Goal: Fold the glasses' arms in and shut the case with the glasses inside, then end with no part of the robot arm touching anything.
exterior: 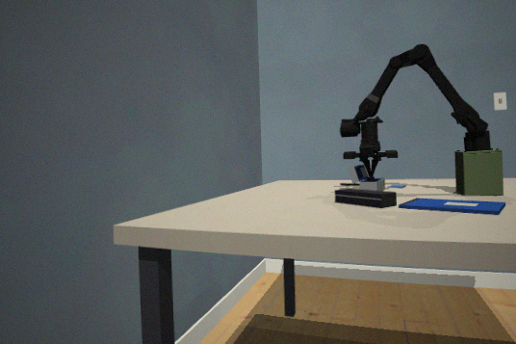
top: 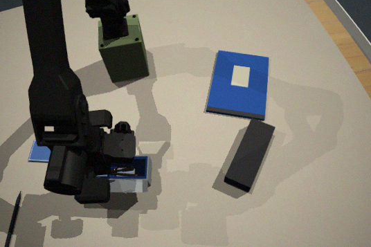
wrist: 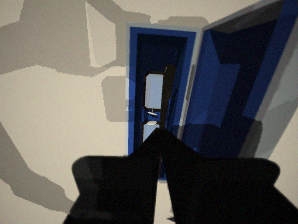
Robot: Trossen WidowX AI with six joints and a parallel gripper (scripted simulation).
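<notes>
The glasses case is 4 cm below my hand and 2 cm ahead of it. Round my hand: small blue square (17 cm to the right, 11 cm behind, 8 cm below); black box (32 cm to the left, 6 cm below, 3 cm ahead).
</notes>
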